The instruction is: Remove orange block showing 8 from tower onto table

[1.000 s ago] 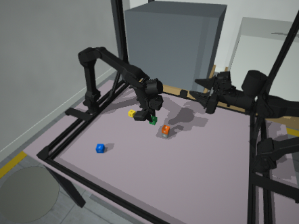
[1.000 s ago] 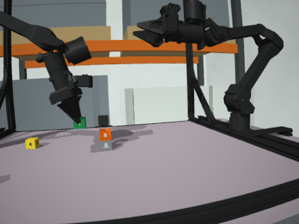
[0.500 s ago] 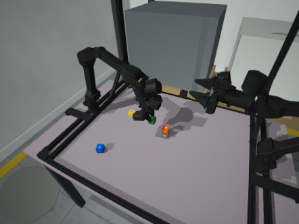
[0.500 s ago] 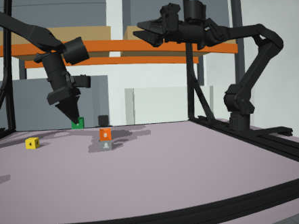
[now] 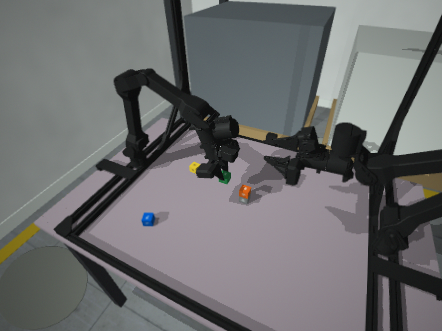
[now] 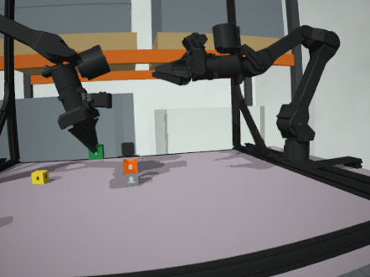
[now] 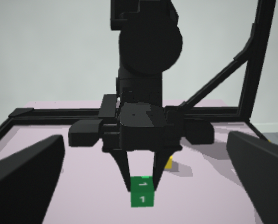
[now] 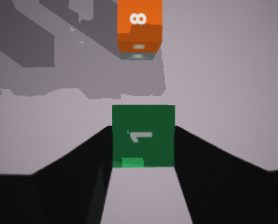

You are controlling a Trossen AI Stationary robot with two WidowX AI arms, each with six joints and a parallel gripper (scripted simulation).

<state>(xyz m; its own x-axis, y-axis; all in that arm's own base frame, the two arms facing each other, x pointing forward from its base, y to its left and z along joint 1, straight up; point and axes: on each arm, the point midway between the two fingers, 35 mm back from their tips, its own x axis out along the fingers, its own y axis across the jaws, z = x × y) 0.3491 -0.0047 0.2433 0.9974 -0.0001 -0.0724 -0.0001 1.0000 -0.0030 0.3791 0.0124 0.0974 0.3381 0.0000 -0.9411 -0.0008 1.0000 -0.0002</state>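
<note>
The orange block showing 8 lies 1 cm behind my left hand, 10 cm to the right of it and 22 cm below it. From my left hand the other things lie so: yellow block: 7 cm behind, 34 cm to the right, 25 cm below; grey block showing 6: 1 cm behind, 10 cm to the right, 25 cm below; green block showing 1: 1 cm behind, 18 cm to the right, 18 cm below.
My right hand is 9 cm to the right of the grey block showing 6 and 10 cm above it. The rest, counted from my right hand: yellow block (6 cm behind, 15 cm to the right, 10 cm below); orange block showing 8 (9 cm to the left, 7 cm below); green block showing 1 (1 cm to the left, 3 cm below).
</note>
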